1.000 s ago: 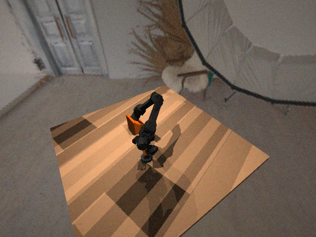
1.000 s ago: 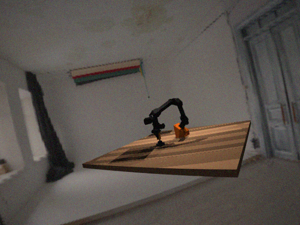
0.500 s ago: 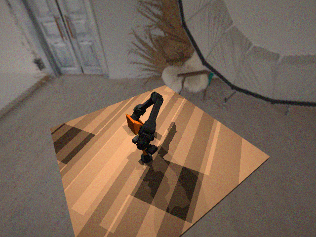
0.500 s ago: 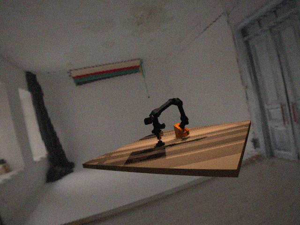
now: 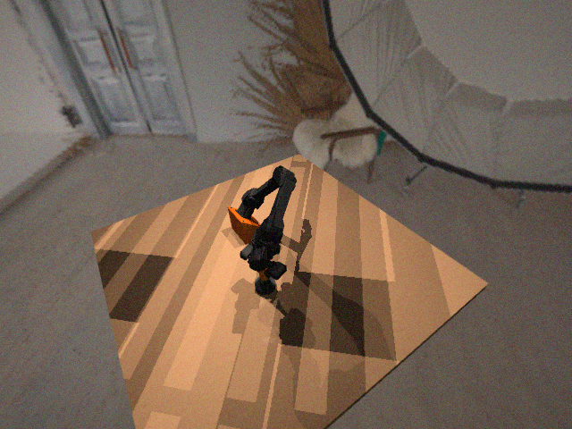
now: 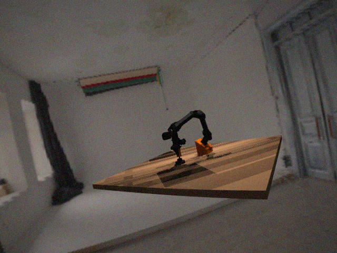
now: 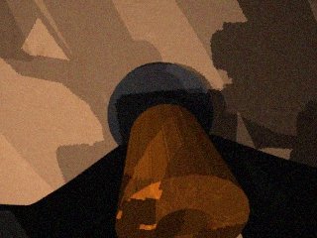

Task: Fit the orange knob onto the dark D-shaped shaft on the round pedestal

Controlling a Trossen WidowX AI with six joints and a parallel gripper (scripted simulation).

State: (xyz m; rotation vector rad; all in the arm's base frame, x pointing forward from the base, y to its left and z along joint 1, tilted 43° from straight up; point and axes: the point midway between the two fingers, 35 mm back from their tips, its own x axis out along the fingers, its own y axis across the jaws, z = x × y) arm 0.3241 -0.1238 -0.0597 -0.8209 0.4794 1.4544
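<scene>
Right now the orange knob is 20 mm above my gripper tip. From my gripper tip the other things lie so: pedestal: 40 mm below.
</scene>
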